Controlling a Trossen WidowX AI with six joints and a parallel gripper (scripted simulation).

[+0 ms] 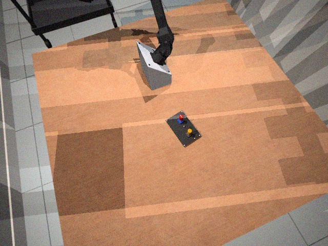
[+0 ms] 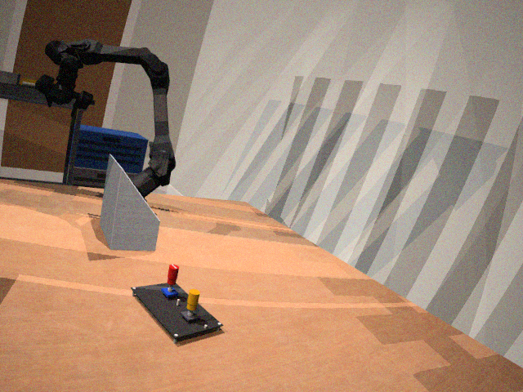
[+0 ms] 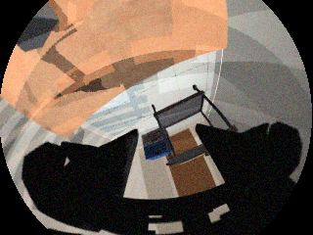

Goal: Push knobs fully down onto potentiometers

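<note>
The red knob lies 710 mm ahead of my gripper tip, 230 mm to the left of it and 200 mm below it. Round my gripper tip: yellow knob 780 mm ahead, 250 mm to the left, 210 mm below.
</note>
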